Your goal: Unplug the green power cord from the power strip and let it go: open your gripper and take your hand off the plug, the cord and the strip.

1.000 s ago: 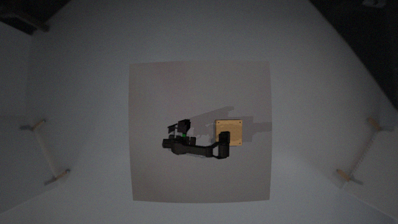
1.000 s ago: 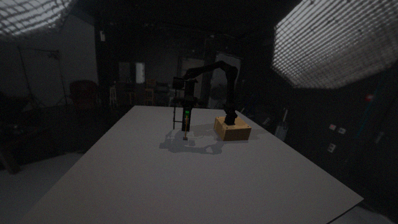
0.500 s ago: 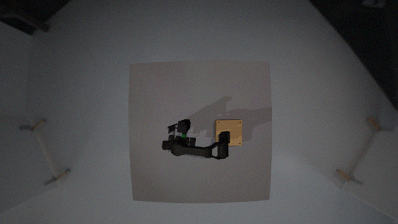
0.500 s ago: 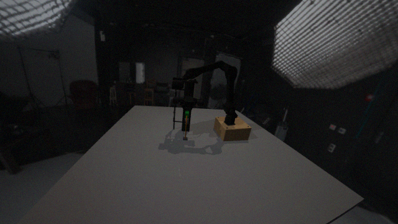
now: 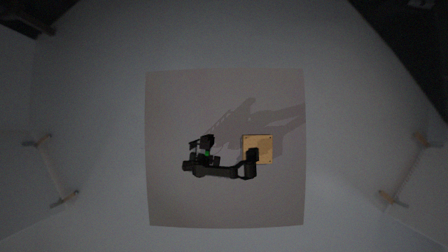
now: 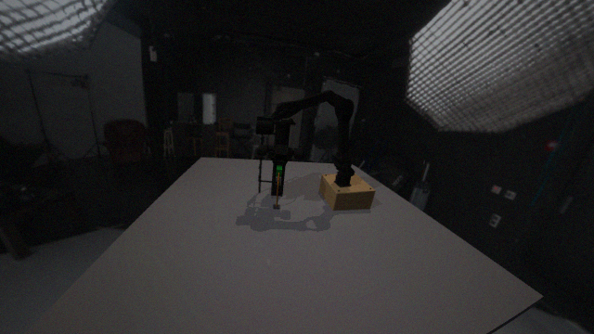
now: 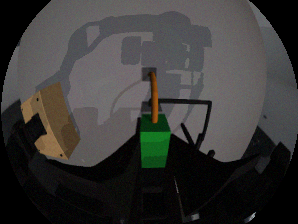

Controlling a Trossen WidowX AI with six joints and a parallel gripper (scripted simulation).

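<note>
The green plug is 30 mm to the right of my gripper tip.
</note>
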